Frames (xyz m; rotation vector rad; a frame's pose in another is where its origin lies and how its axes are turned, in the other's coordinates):
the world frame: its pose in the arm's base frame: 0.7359 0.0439 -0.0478 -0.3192 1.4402 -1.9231
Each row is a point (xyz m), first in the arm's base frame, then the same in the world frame.
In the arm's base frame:
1: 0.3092 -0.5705 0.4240
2: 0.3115 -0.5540 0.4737
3: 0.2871 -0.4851 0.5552
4: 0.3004 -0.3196 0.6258
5: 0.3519 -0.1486 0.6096
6: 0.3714 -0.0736 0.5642
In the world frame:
1: 0.6154 -0.5126 0.3751
2: 0.5925 -0.5593 0.3816
3: 0.5478 -0.6524 0.3452
4: 0.4145 -0.7339 0.2551
5: 0.2679 -0.7223 0.1525
6: 0.2138 -0.6834 0.0922

